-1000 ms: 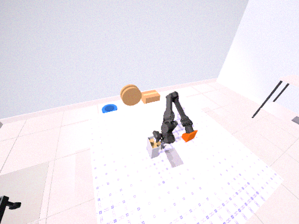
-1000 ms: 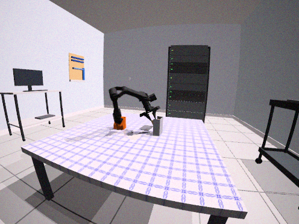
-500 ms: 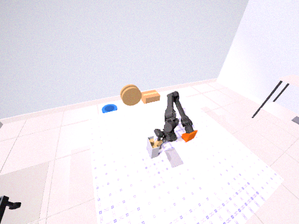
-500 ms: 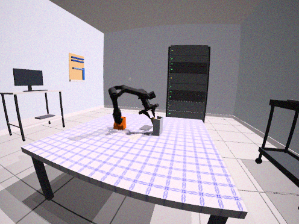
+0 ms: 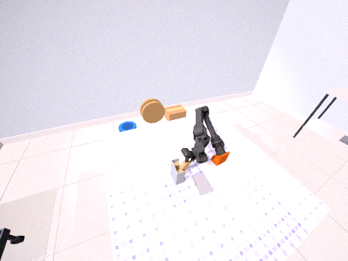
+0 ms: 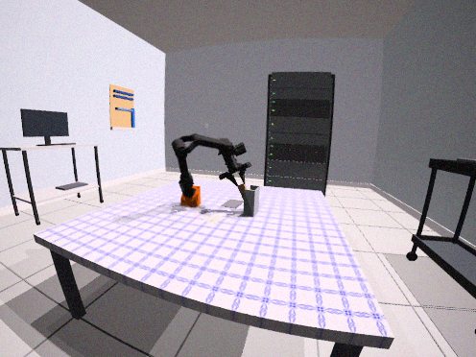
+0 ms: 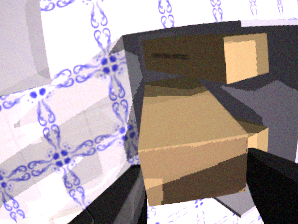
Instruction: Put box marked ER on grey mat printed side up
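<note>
My gripper tip is 5 cm above the tan box marked ER, 2 cm short of it and 1 cm to the left of it. From my gripper tip the other things lie so: grey mat (15 cm below, 10 cm to the left, 8 cm behind).
</note>
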